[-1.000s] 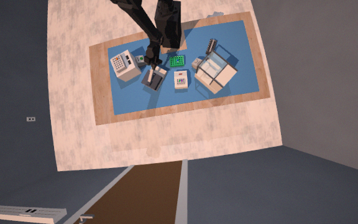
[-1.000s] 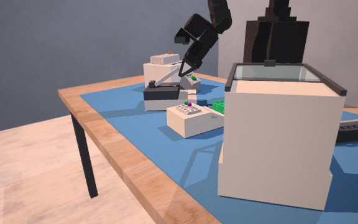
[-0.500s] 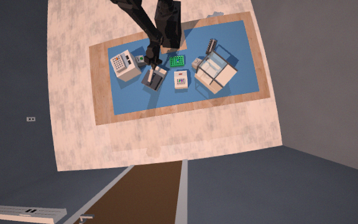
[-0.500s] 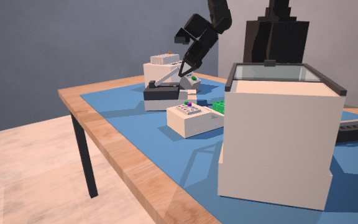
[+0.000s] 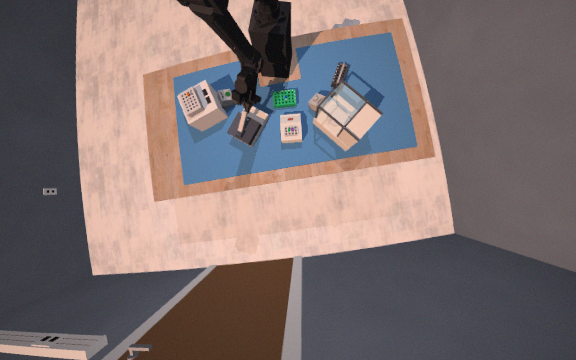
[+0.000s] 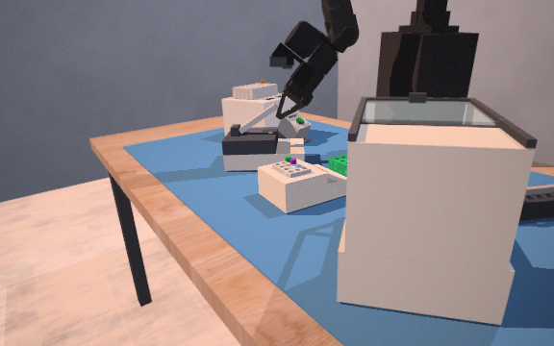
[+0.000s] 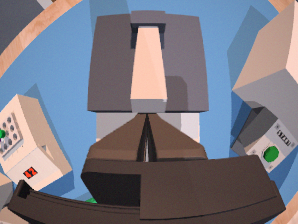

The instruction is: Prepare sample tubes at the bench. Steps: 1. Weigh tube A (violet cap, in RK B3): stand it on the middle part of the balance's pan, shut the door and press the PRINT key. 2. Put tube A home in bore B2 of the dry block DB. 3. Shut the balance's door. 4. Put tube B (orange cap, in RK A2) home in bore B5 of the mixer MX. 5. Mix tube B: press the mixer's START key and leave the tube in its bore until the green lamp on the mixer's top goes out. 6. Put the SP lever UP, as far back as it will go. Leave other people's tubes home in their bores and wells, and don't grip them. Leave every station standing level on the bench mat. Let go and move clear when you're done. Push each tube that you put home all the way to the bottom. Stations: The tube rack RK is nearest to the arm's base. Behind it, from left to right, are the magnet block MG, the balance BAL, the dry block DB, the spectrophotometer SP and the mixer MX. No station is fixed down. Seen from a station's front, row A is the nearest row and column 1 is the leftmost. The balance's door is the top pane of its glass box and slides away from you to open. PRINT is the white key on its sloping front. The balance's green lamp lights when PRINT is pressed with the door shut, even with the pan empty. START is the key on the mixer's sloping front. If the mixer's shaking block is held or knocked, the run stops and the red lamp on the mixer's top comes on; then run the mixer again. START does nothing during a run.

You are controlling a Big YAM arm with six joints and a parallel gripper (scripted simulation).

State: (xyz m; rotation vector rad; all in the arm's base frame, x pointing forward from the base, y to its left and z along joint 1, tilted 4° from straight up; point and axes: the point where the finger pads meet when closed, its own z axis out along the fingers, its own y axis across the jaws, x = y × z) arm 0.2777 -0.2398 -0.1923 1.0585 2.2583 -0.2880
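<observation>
The spectrophotometer lever is 4 cm ahead of my hand, 4 cm to the right of it and 1 cm below it. Also, from my hand: rack: 5 cm behind, 21 cm to the left, 11 cm below; blue-capped tube: 4 cm behind, 21 cm to the left, 10 cm below; mixer's start key: 18 cm behind, 8 cm to the right, 6 cm below.
</observation>
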